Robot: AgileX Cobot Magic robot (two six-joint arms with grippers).
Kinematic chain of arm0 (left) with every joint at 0, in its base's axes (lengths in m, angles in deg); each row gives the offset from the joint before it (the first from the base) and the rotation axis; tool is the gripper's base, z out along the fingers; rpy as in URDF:
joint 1: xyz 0 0 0.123 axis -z
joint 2: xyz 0 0 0 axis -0.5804 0.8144 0
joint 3: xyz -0.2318 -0.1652 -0.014 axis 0.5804 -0.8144 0
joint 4: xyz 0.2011 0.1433 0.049 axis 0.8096 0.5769 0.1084
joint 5: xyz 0 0 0 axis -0.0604 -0.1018 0.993
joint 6: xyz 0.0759 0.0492 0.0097 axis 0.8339 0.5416 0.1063
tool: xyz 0 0 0 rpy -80.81 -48.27 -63.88
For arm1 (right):
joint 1: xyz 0 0 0.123 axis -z
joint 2: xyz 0 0 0 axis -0.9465 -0.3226 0
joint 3: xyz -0.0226 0.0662 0.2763 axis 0.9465 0.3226 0
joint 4: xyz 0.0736 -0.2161 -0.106 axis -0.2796 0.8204 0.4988
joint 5: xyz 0 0 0 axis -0.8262 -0.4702 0.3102
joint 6: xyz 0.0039 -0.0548 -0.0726 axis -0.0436 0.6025 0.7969
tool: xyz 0 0 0 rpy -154.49 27.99 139.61
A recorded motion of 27 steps. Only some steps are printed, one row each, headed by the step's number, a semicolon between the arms.
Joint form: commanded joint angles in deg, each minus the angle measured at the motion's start. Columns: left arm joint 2, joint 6, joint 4, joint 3, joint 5, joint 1; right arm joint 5, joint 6, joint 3, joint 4, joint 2, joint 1.
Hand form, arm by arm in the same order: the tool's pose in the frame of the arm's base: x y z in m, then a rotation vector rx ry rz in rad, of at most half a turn. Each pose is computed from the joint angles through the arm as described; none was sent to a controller.
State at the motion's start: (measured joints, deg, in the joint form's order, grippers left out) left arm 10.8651 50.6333 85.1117 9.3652 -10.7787 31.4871; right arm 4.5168 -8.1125 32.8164 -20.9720 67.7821 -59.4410
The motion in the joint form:
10: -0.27 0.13 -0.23 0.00 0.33 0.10; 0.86 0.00 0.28 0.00 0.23 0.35
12: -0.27 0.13 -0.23 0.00 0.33 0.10; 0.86 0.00 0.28 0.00 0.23 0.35
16: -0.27 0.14 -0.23 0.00 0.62 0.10; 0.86 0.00 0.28 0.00 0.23 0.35
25: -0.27 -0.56 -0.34 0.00 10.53 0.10; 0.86 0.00 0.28 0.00 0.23 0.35
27: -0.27 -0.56 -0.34 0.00 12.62 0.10; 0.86 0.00 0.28 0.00 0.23 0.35
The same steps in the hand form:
10: 0.0556 0.0029 0.1927 -0.0986 1.7059 0.0010; 0.0522 -0.0113 0.1818 0.1933 1.8240 -0.1484
12: 0.0556 0.0029 0.1927 -0.0986 1.7059 0.0010; 0.0522 -0.0113 0.1818 0.1933 1.8240 -0.1484
16: 0.0556 0.0029 0.1931 -0.0983 1.7008 0.0013; 0.0522 -0.0113 0.1818 0.1933 1.8240 -0.1484
25: 0.0563 0.0036 0.2088 -0.1043 1.5273 -0.0040; 0.0522 -0.0113 0.1818 0.1933 1.8240 -0.1484
27: 0.0562 0.0037 0.2121 -0.1031 1.4908 -0.0028; 0.0522 -0.0113 0.1818 0.1933 1.8240 -0.1484

